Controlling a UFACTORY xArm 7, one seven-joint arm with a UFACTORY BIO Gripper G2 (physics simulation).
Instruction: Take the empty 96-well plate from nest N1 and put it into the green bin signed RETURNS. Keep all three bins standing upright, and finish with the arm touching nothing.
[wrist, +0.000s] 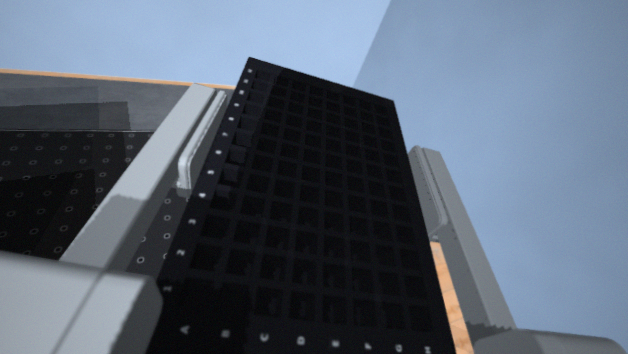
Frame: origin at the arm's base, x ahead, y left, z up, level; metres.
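Seen in the pictures: end effector, tool point: (320, 167).
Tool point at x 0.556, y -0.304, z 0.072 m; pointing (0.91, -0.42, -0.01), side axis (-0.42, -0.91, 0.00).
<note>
A point is followed by its place in that frame.
A black 96-well plate (310, 210) {x 0.538, y -0.292, z 0.072 m} fills the middle of the wrist view, with row letters along its near edge and column numbers along its left edge. Its wells look dark and empty. My gripper (315, 165) {x 0.556, y -0.304, z 0.072 m} is shut on the plate, one grey finger against each long side. The plate is raised off the deck, which shows farther below on the left. Nest N1 and the green RETURNS bin do not show in this view.
A black perforated deck (45, 190) {x 0.757, y -0.107, z -0.162 m} lies below on the left, with a grey strip and an orange-brown edge (100, 76) {x 1.015, y -0.136, z -0.174 m} behind it. An orange-brown surface (448, 295) shows at the lower right. Blue-grey background lies beyond.
</note>
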